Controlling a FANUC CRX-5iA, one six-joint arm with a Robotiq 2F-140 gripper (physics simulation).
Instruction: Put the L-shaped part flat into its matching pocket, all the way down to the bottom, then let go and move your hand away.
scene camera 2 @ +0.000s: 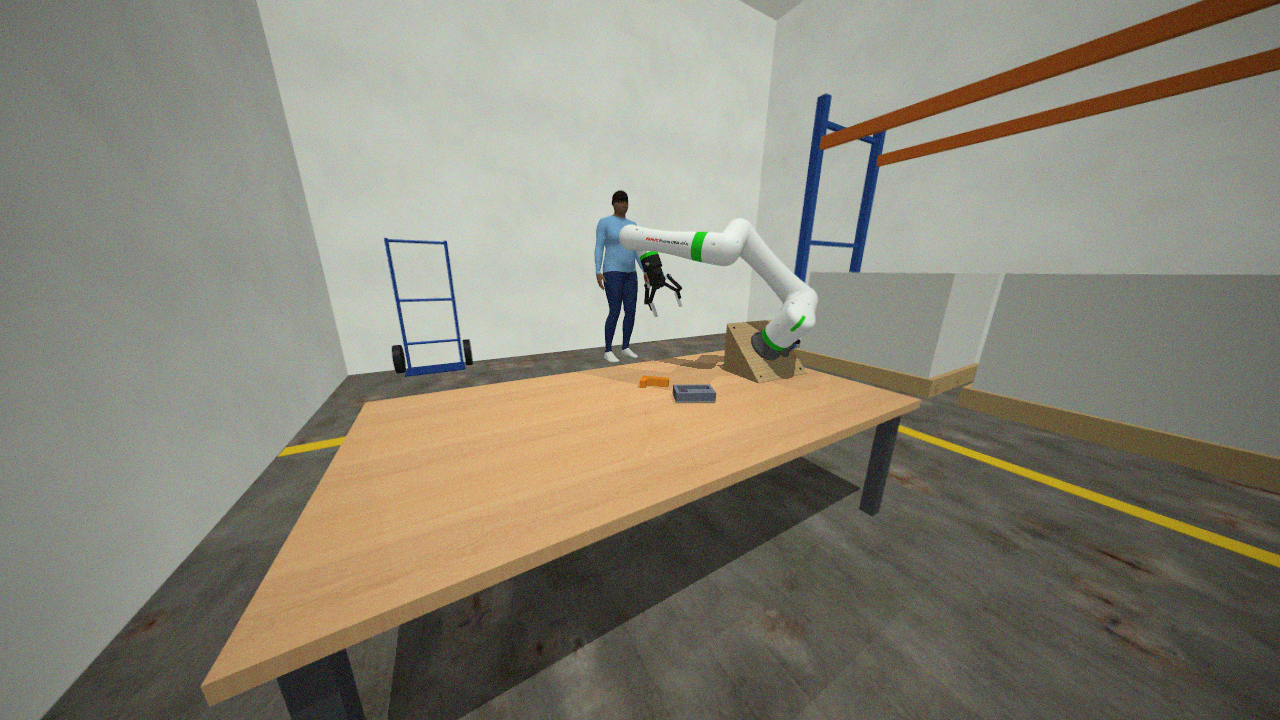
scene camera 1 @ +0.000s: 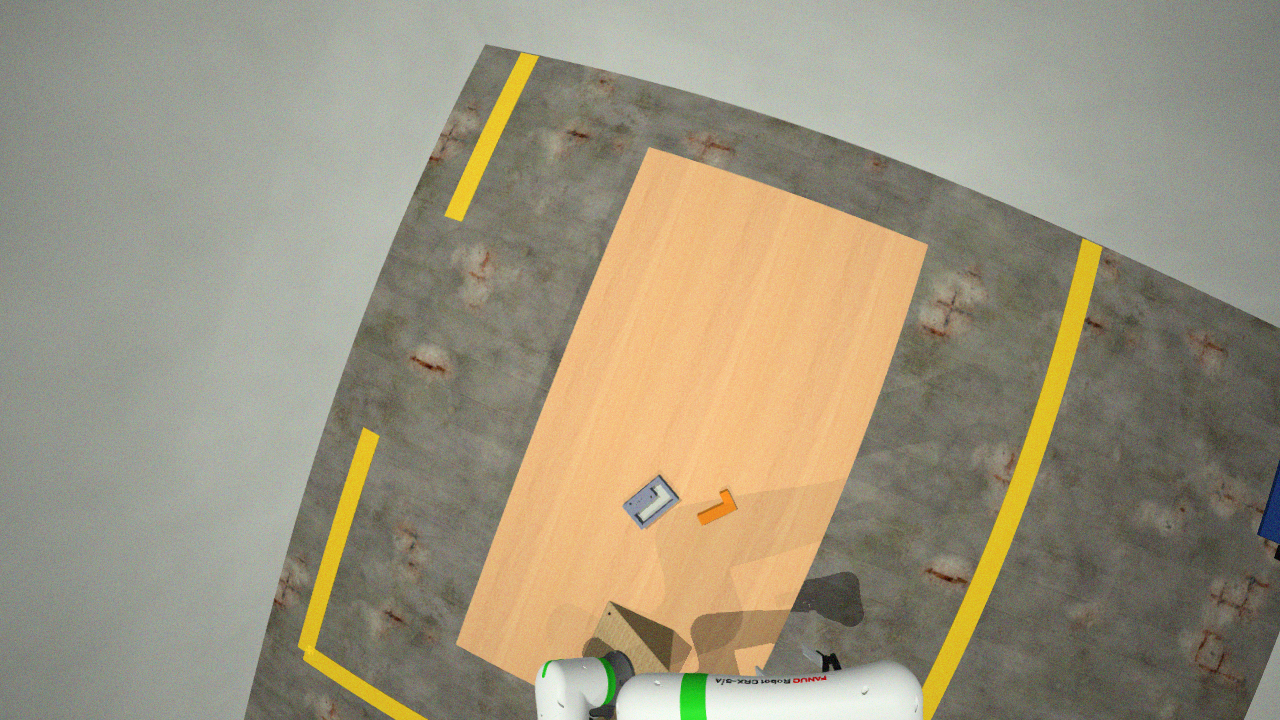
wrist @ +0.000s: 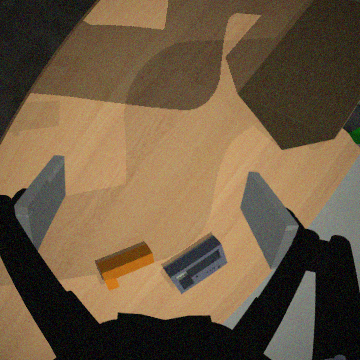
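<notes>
An orange L-shaped part lies on the table, apart from the block. A small grey-blue block with an L-shaped pocket lies beside it, pocket facing up. No part shows in the pocket. My gripper is open and empty, high above the table near the base end, with its fingers wide apart. In scene camera 1 the arm hides most of the gripper.
The wooden table carries the arm's wedge-shaped base. A person stands behind the table. A blue hand truck stands at the back left, and a blue and orange rack at the right.
</notes>
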